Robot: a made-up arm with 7 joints.
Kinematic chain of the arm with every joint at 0, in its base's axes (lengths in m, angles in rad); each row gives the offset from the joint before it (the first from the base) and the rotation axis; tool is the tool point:
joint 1: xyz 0 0 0.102 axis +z
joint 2: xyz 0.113 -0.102 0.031 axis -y
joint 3: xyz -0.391 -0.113 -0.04 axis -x
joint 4: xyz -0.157 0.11 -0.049 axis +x
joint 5: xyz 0 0.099 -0.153 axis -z
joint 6: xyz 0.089 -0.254 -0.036 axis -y
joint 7: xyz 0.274 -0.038 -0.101 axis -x
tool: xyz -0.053 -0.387 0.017
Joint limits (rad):
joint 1: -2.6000..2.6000
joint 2: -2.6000..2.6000
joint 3: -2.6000..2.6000
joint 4: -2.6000..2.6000
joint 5: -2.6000..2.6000
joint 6: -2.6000..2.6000
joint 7: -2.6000..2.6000
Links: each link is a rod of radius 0.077 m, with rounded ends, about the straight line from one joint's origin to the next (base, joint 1, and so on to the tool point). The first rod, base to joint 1, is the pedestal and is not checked.
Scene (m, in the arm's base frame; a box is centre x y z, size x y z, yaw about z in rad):
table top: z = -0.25
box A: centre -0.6 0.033 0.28 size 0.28 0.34 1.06 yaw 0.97
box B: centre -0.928 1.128 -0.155 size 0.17 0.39 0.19 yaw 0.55
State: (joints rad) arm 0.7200 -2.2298 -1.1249 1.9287 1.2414 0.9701 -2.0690
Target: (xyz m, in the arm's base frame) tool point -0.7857 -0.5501 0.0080
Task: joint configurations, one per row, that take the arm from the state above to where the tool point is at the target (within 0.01 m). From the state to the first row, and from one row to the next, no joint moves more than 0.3 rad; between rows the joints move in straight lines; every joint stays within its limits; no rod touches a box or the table.
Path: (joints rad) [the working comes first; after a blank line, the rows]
Joints at the target: 0.7733 -0.5259 -0.1410 1.3326 1.4700 0.9128 -1.4164
Straight joint move there: touches box A.

1: 0.7591 -2.0928 -0.8693 1.7450 1.2851 1.0684 -1.9476
2: 0.7982 -1.9558 -0.6137 1.5613 1.3289 1.1667 -1.8261
3: 0.8373 -1.8188 -0.3582 1.3776 1.3726 1.2649 -1.7047
4: 0.8764 -1.6819 -0.1026 1.1939 1.4163 1.3632 -1.5833
5: 1.0115 -1.5019 0.1238 0.9960 1.5040 1.4488 -1.4714
6: 1.1466 -1.3220 0.3501 0.7981 1.5917 1.5343 -1.3595
7: 1.2817 -1.1421 0.5764 0.6002 1.6794 1.6199 -1.2476
8: 1.4168 -0.9621 0.8028 0.4024 1.7671 1.7054 -1.1356
9: 1.2560 -0.8531 0.5668 0.6349 1.6928 1.5073 -1.2058
10: 1.0951 -0.7440 0.3309 0.8675 1.6185 1.3091 -1.2760
11: 0.9342 -0.6350 0.0949 1.1000 1.5443 1.1109 -1.3462
12: 0.7733 -0.5259 -0.1410 1.3326 1.4700 0.9128 -1.4164

